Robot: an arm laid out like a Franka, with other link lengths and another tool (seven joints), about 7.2 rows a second.
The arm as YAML. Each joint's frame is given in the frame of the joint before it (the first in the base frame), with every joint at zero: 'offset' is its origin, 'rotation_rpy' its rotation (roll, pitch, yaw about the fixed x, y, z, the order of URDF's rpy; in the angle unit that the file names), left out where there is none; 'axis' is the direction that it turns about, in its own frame. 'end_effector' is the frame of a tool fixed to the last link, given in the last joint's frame.
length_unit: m
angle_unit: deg
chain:
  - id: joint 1
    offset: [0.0, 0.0, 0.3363]
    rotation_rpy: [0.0, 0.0, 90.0]
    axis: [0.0, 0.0, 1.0]
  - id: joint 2
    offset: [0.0, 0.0, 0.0]
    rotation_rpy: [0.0, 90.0, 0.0]
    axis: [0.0, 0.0, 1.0]
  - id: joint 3
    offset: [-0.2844, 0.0, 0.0]
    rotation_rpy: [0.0, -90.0, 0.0]
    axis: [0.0, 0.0, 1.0]
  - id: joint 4
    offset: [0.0, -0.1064, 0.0]
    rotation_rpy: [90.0, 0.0, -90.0]
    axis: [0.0, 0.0, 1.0]
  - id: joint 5
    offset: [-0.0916, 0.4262, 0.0]
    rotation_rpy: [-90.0, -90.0, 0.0]
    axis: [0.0, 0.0, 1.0]
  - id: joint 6
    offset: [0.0, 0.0, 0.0]
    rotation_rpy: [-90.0, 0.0, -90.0]
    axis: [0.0, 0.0, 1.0]
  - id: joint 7
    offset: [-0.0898, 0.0, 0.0]
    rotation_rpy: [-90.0, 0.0, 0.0]
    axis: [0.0, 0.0, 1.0]
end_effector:
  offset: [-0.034, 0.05, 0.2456]
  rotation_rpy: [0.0, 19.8, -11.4]
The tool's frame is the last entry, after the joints.
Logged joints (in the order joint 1, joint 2, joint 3, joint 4, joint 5, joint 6, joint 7), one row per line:
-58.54, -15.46, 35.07, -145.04, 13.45, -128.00, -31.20
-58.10, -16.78, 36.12, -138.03, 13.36, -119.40, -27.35
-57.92, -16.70, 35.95, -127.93, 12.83, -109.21, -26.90
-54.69, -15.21, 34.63, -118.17, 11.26, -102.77, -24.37
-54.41, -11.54, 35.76, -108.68, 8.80, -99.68, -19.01
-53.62, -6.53, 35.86, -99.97, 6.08, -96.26, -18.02
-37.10, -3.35, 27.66, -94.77, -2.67, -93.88, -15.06
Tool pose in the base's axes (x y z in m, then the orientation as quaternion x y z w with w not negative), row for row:
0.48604, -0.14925, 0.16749, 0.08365, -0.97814, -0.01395, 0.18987
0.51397, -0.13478, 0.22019, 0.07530, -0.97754, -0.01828, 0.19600
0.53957, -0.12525, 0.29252, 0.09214, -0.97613, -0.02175, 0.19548
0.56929, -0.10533, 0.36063, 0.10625, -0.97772, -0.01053, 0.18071
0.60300, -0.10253, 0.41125, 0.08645, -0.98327, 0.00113, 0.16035
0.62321, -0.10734, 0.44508, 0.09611, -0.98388, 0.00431, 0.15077
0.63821, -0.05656, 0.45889, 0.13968, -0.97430, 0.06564, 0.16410
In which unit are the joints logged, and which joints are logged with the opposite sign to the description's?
The joints are logged in degrees. Opposite sign: joint 6.
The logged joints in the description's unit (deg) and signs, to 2 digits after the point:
-58.54, -15.46, 35.07, -145.04, 13.45, 128.00, -31.20
-58.10, -16.78, 36.12, -138.03, 13.36, 119.40, -27.35
-57.92, -16.70, 35.95, -127.93, 12.83, 109.21, -26.90
-54.69, -15.21, 34.63, -118.17, 11.26, 102.77, -24.37
-54.41, -11.54, 35.76, -108.68, 8.80, 99.68, -19.01
-53.62, -6.53, 35.86, -99.97, 6.08, 96.26, -18.02
-37.10, -3.35, 27.66, -94.77, -2.67, 93.88, -15.06

